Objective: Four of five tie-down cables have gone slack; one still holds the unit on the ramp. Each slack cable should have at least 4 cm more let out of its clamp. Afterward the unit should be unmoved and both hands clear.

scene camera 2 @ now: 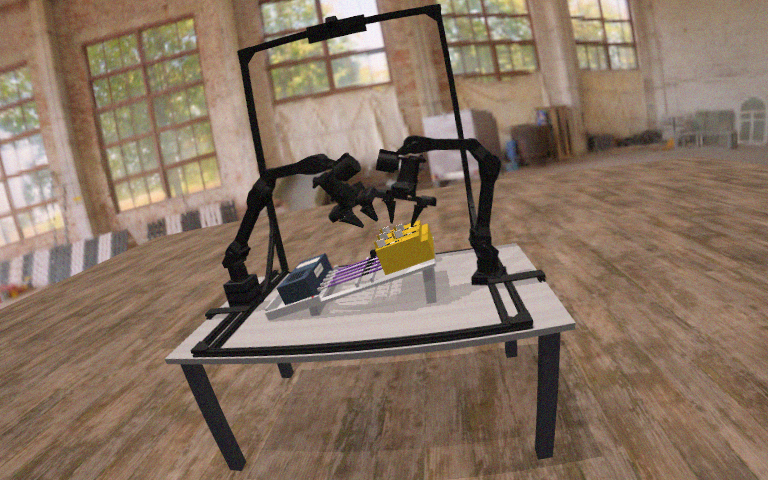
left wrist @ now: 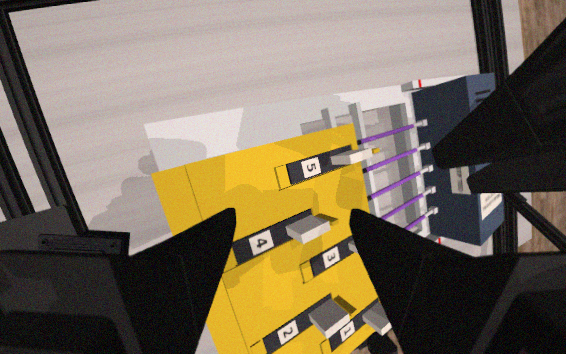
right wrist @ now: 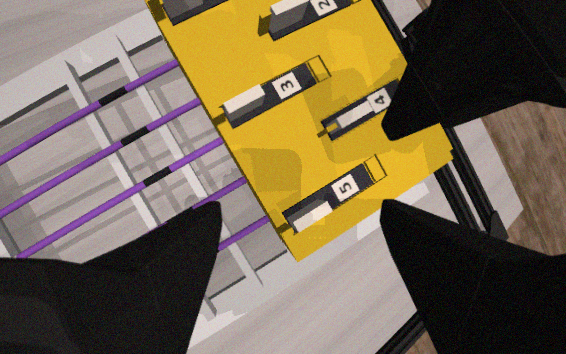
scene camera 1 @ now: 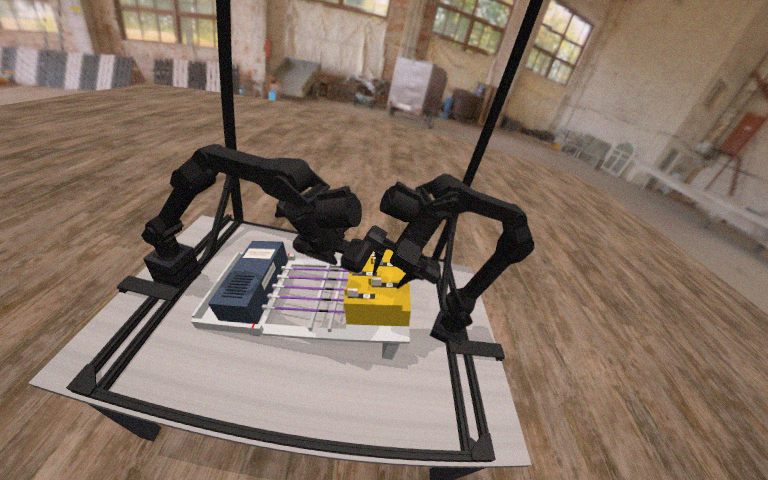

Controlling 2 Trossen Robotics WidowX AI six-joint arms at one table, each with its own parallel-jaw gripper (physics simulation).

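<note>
The dark blue unit point(scene camera 1: 243, 288) point(scene camera 2: 303, 280) sits low on the tilted white ramp point(scene camera 2: 277, 310) point(left wrist: 220, 135). Purple cables point(left wrist: 392, 159) point(right wrist: 81, 220) run from it to a yellow clamp block point(scene camera 1: 376, 311) point(scene camera 2: 404, 257); they look straight, and I cannot tell which are slack. Grey levers 4 point(left wrist: 307, 228) point(right wrist: 356, 116), 5 point(left wrist: 351, 156) point(right wrist: 311, 216) and 2 point(left wrist: 330, 316) point(right wrist: 295, 20) stand in numbered slots. My left gripper point(scene camera 2: 402, 222) point(left wrist: 293, 216) is open and empty just above the block, around slot 4. My right gripper point(scene camera 2: 368, 223) point(right wrist: 301, 211) is open and empty above the block's cable side, near slot 5.
The grippers are close together; a left finger point(right wrist: 415, 110) shows in the right wrist view, and right fingers point(left wrist: 505, 145) in the left wrist view. A black frame point(scene camera 1: 283, 425) point(scene camera 2: 362, 344) runs around the table point(scene camera 1: 283, 384) point(scene camera 2: 464, 302), with tall posts behind.
</note>
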